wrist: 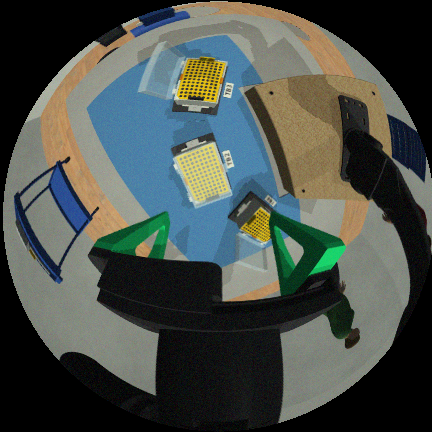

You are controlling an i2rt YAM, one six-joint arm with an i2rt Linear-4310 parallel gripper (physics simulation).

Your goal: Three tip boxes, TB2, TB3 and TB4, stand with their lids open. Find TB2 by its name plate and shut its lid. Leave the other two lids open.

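Frame: origin at the arm's base, x left, y back, z up, level; millimetres.
Where they show: gripper, fingertip midpoint: (218, 216); arm's base at its link origin: (355, 141).
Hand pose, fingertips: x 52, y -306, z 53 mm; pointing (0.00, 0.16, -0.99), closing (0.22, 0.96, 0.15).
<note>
Things, the pixels of their top centre, and the offset from my fingertips. Level surfaces: height alone.
- tip box TB2 at its top centre: (209, 174) dx +14, dy +4, dz -168 mm
- tip box TB3 at its top centre: (201, 74) dx -200, dy +39, dz -171 mm
- blue mat at its surface level: dz -245 mm
The tip box TB2 (202, 172) stands in the middle of the blue mat, its clear lid lying over its pale yellow tip rack; its name plate (228, 159) is at its right side. The tip box TB3 (202, 81) stands farther up the view, its clear lid (162, 72) open to the left. A smaller-looking box, TB4 (257, 224), stands at the lower right, its lid (252, 252) open toward the bottom; its plate is too small to read surely. My gripper (218, 216) is open and empty, its green fingers wide apart above the mat, below TB2 in the view and partly overlapping TB4.
The blue mat (135, 145) lies on a grey table with a wooden edge (60, 125). A brown raised block (305, 125) carrying a black arm base stands at the right. A blue-framed chair (70, 192) is beyond the left edge. A figure in green (341, 320) shows at the lower right.
</note>
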